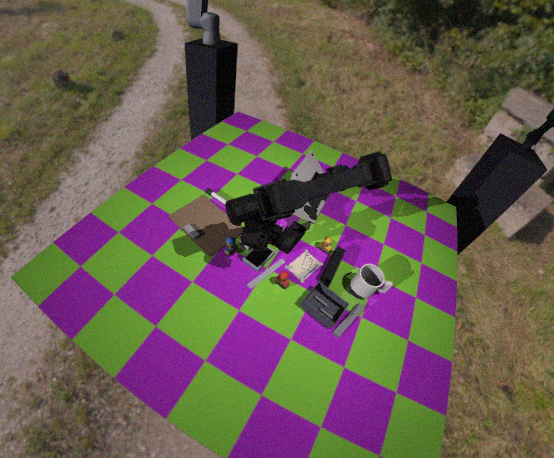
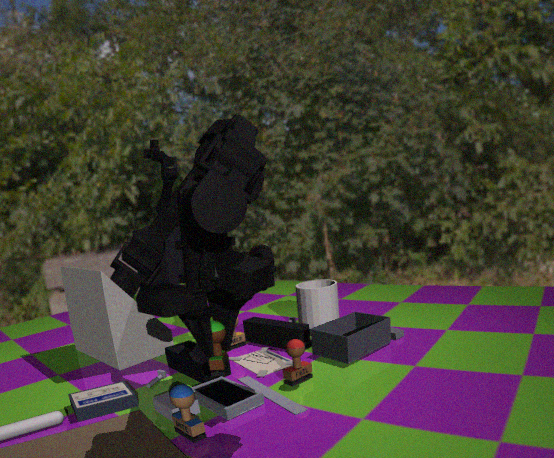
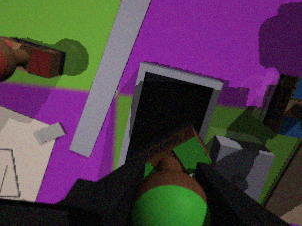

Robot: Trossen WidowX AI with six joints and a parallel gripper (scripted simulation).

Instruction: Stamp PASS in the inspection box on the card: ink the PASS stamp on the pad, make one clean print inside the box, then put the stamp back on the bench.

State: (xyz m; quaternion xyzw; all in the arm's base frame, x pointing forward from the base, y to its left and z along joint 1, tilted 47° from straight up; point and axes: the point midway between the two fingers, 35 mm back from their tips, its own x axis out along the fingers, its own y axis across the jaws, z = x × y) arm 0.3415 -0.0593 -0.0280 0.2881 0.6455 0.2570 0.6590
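Right now my gripper tip is 70 mm above the ink pad. From my gripper tip the other things lie so: grey ruler: 70 mm below, 50 mm to the left, 40 mm ahead; then green-knobbed stamp: right at my gripper tip; then blue-knobbed stamp: 90 mm to the right, 50 mm below, 20 mm ahead.
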